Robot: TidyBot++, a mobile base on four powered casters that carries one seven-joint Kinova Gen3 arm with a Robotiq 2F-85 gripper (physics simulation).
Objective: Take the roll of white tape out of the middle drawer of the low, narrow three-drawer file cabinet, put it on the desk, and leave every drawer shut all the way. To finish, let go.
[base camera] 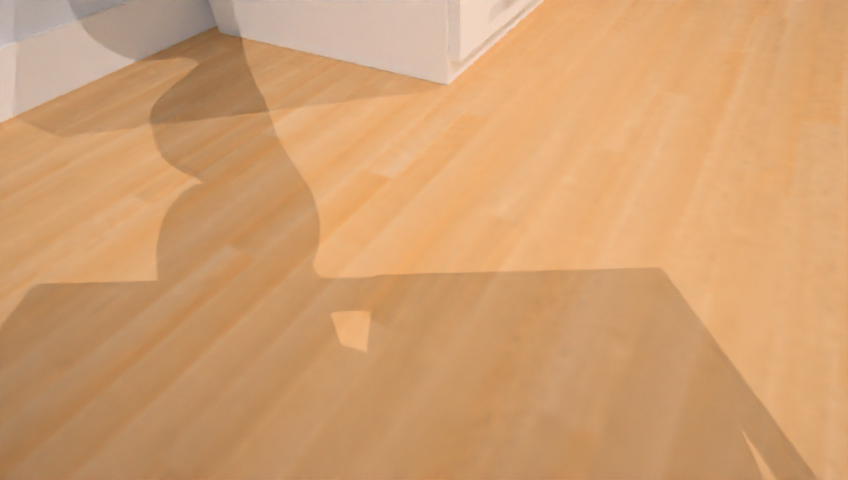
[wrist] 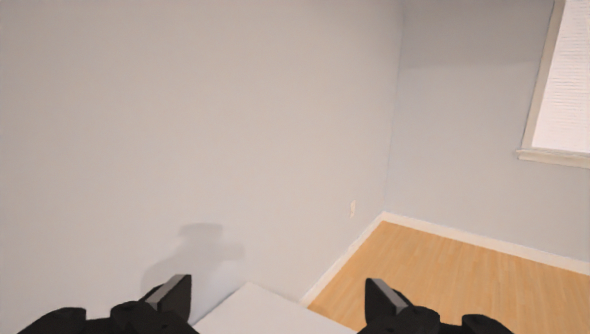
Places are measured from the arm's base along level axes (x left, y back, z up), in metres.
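Pixels of known places: gripper, fingertip midpoint: (wrist: 278, 296).
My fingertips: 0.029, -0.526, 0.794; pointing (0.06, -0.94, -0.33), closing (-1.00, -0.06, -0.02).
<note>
Behind a point stands the place of what it marks, as x, y, z.
A white cabinet (base camera: 333, 35) @(0.177, -0.890, -0.355) stands at the top of the base camera view. Its lower side and part of its front, at the right of its near corner, show there. A pale flat top (wrist: 260, 312) @(0.147, -1.244, 0.124) shows low in the wrist view, between the fingers and beyond them; it looks like the cabinet's top. My gripper (wrist: 278, 296) @(0.029, -0.526, 0.794) is open, with nothing between its fingers. The roll of tape and the desk do not show in either view. How the drawers stand cannot be told from the small part of the front in view.
A grey wall (wrist: 225, 125) @(0.275, -1.390, 0.737) rises behind the pale top and meets a second wall (wrist: 460, 130) @(-1.207, -2.779, 0.520) with a window (wrist: 562, 85) @(-1.671, -2.487, 0.881) at the right. A wall with a white baseboard (base camera: 77, 65) @(0.595, -0.847, -0.366) is at the left of the base view. Wooden floor (base camera: 535, 178) @(-0.103, -0.547, -0.396) (wrist: 440, 270) @(-0.979, -2.268, -0.396) lies before and beside the cabinet.
</note>
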